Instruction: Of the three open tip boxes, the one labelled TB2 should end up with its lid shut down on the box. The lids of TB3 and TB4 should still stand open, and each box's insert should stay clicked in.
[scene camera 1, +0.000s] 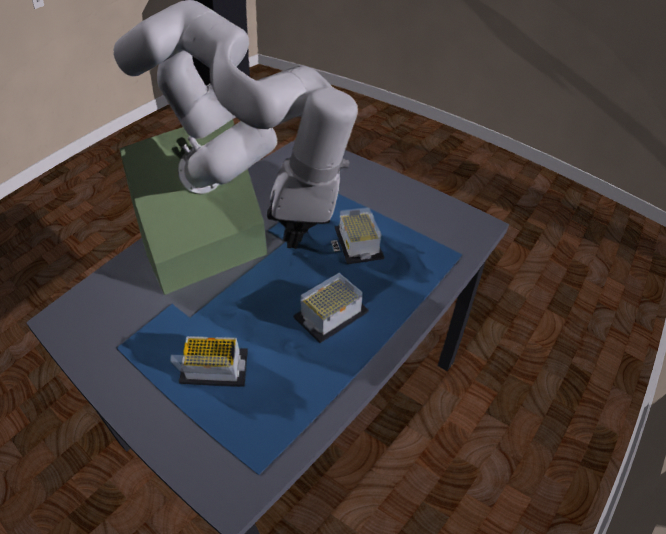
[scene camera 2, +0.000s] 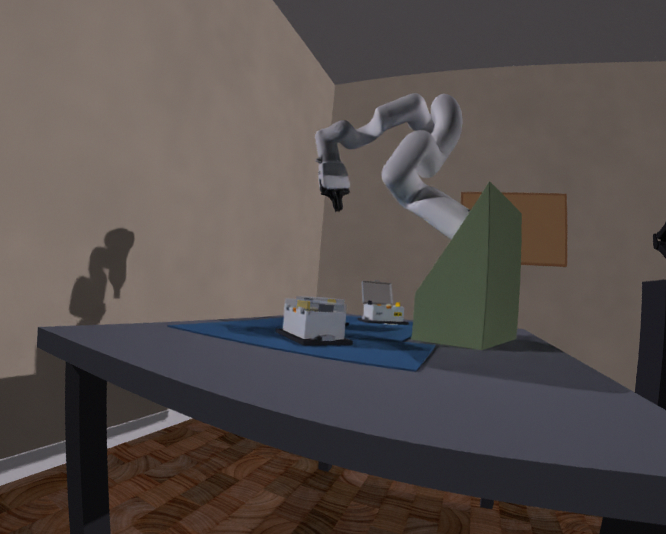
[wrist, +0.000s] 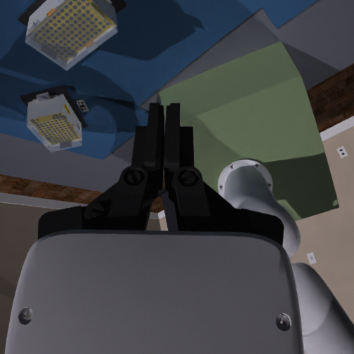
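Note:
The near-left tip box has bright yellow, uncovered tips. Its clear lid stands open. The middle box and the far box each look covered by a clear lid; the far one is the nearer box in scene camera 2. The labels are too small to read, so I cannot tell which is TB2. The inserts look level. My gripper is shut and empty, high up, touching no box.
The boxes stand on dark base plates on a blue mat. A green wedge-shaped block stands at the arm's base, beside the mat on the grey table. A small printed card lies beside the far box.

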